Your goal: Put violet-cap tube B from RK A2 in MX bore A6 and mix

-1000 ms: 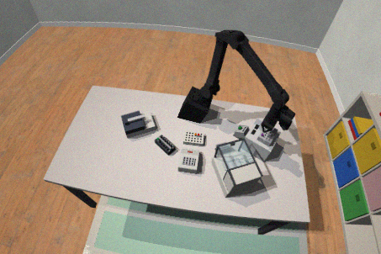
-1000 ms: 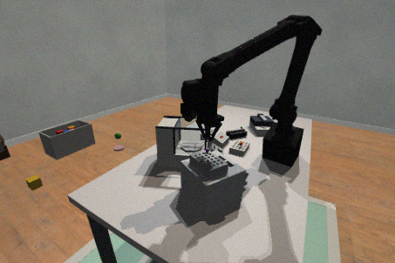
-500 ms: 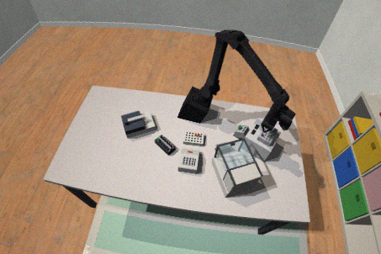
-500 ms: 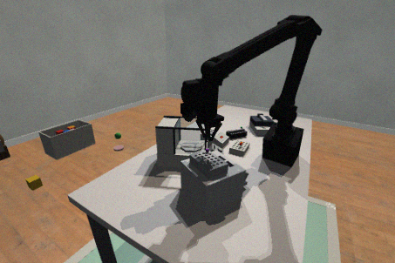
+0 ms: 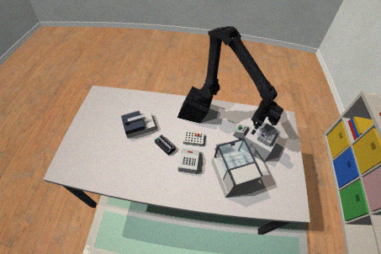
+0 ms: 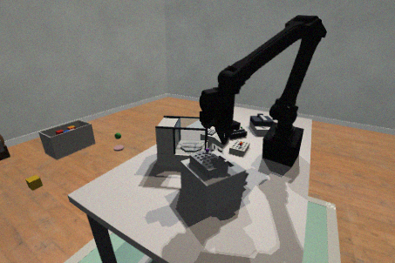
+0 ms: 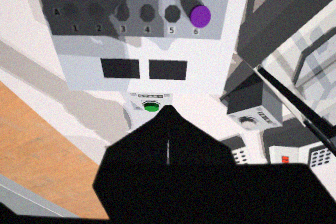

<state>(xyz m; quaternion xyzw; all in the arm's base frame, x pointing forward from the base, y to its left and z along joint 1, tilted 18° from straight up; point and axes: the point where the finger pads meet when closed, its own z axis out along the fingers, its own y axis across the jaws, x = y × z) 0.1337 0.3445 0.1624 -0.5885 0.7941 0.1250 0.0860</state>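
Right now my hand is 50 mm past the green start key, 70 mm to the left of it and 130 mm above it. Also, from my hand: mixer block: 10 mm ahead, 100 mm to the left, 50 mm below; then tube B: 40 mm ahead, 60 mm to the left, 50 mm below; then print key: 110 mm ahead, 160 mm to the right, 130 mm below.
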